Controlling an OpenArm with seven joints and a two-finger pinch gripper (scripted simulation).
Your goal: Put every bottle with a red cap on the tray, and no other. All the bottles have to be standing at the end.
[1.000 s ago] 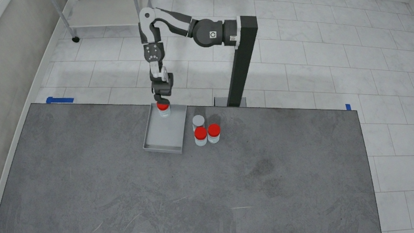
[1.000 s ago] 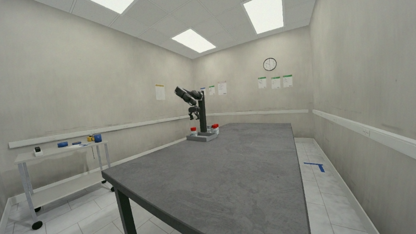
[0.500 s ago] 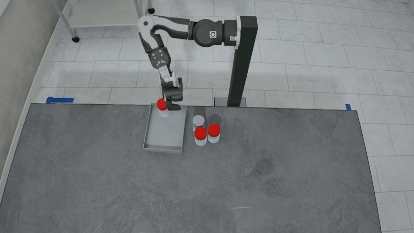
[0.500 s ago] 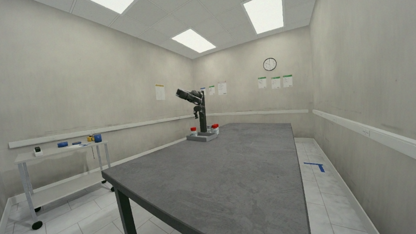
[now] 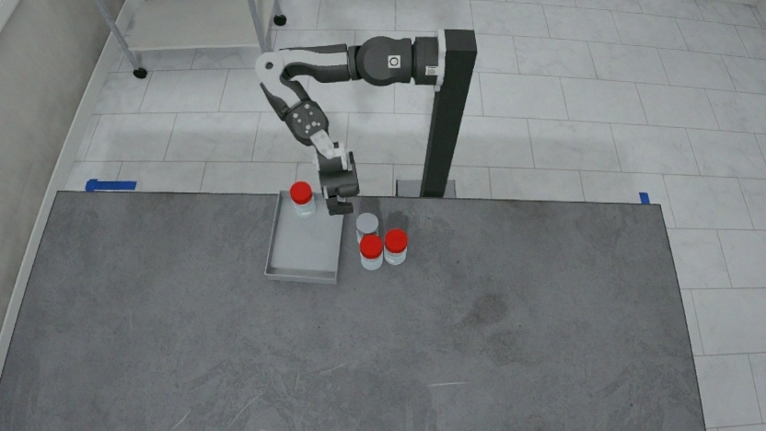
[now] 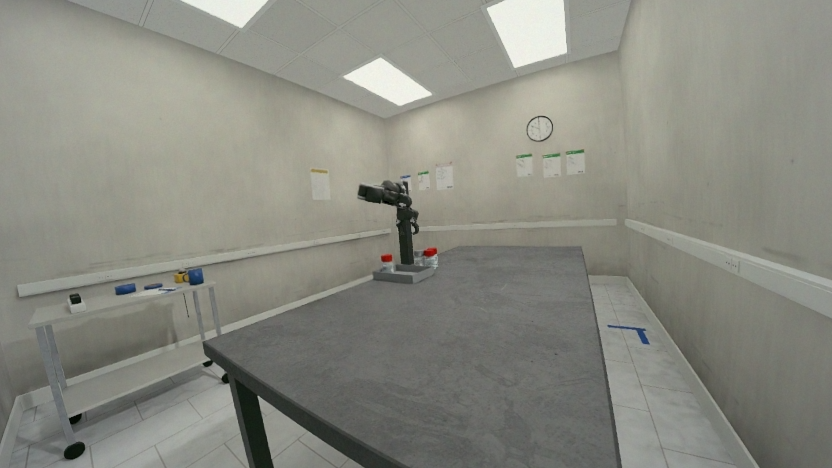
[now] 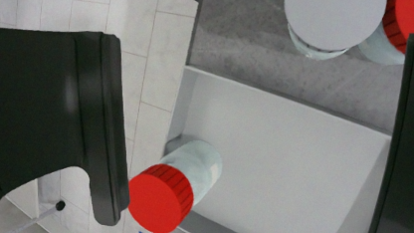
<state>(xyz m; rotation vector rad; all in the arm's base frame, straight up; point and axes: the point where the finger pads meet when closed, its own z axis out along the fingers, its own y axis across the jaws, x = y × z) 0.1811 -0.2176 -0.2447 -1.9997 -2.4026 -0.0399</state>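
Now: the grey-capped bottle 2 cm ahead of my hand, 6 cm to the left of it and 16 cm below it. From my hand the other things lie so: grey tray (2 cm ahead, 10 cm to the right, 19 cm below).
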